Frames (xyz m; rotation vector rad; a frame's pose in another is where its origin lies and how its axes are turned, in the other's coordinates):
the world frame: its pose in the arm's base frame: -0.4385 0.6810 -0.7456 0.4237 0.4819 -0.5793
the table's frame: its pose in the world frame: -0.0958 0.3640 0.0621 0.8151 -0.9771 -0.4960
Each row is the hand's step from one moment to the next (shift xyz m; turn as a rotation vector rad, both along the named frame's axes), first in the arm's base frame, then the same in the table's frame.
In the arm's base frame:
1: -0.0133 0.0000 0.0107 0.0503 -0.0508 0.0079
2: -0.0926 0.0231 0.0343 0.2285 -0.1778 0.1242
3: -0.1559 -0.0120 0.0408 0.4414 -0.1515 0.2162
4: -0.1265 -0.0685 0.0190 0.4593 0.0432 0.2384
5: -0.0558 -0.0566 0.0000 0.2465 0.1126 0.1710
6: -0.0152 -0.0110 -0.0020 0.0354 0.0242 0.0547
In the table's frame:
1: -0.0014 0.0000 0.0170 0.0555 0.0347 -0.0299
2: -0.0323 -0.0299 0.0913 0.1989 0.2293 -0.0844
3: -0.0037 -0.0666 0.1472 0.1933 0.4356 -0.1933
4: 0.0555 -0.0684 0.1153 0.0013 0.4754 -0.2089
5: 0.0508 -0.0382 0.0477 -0.0885 0.2938 -0.0922
6: 0.0095 -0.0117 0.0114 -0.0209 0.0661 0.0051

